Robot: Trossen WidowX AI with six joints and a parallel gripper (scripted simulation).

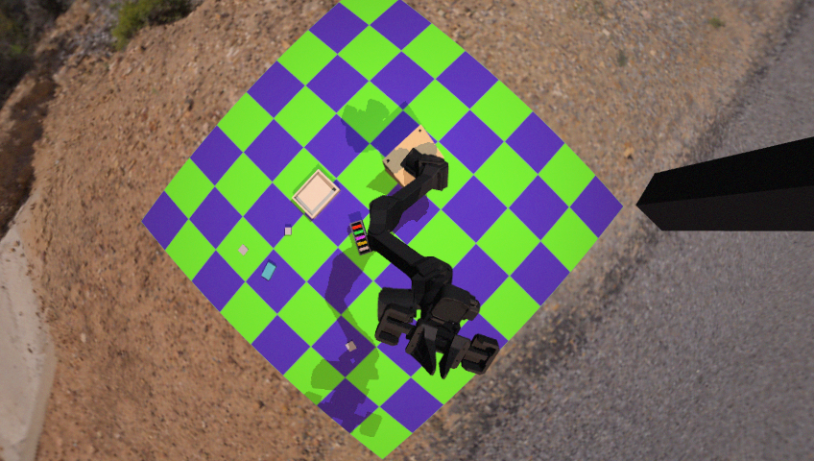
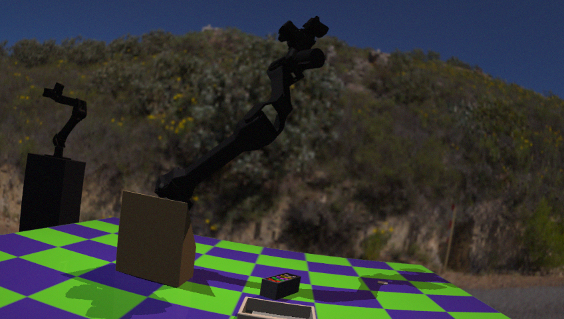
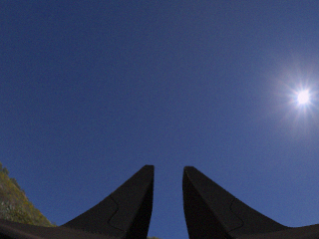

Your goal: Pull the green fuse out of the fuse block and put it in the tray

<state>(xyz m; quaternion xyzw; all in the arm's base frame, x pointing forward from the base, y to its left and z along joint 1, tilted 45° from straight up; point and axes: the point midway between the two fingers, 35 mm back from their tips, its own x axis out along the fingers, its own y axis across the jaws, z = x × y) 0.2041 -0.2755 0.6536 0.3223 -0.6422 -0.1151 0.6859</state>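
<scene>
Now: the green fuse 3 cm behind my gripper tip, 27 cm to the right of it and 76 cm below it. Round my gripper tip: cyan block 27 cm ahead, 44 cm to the right, 78 cm below; cream tray 4 cm behind, 47 cm to the right, 78 cm below.
</scene>
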